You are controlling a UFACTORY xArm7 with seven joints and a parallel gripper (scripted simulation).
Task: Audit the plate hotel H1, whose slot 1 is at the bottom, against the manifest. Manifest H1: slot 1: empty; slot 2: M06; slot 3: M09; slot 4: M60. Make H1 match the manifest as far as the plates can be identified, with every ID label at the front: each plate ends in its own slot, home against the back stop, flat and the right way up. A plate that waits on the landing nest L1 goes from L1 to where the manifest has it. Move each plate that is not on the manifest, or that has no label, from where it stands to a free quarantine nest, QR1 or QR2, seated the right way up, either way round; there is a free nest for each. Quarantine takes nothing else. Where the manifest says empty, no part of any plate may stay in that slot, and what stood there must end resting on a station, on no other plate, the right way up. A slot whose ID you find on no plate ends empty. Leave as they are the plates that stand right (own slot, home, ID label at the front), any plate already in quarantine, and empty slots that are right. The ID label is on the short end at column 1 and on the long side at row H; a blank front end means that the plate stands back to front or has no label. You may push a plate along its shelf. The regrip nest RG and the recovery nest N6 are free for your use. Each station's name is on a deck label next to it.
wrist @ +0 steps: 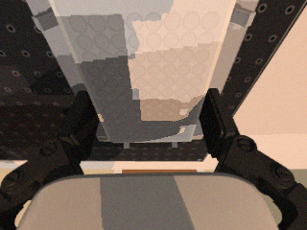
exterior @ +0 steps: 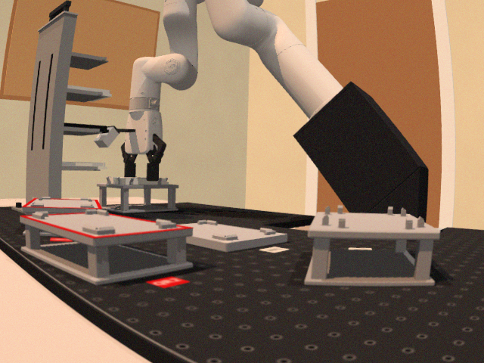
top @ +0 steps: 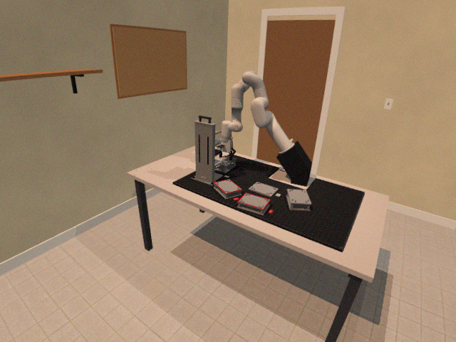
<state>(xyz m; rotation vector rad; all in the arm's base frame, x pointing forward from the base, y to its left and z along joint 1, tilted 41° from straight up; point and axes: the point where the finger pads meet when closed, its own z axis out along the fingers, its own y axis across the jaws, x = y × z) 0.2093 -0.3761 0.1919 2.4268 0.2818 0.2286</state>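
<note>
Now: the pale plate 1 cm ahead of my hand and 1 cm below it. The rest, counted from my hand: clear plate: 19 cm ahead, 3 cm to the left, 2 cm above; H1 deck label: 12 cm ahead, 12 cm to the left, 8 cm below; RG label: 9 cm behind, 1 cm to the right, 8 cm below.
</note>
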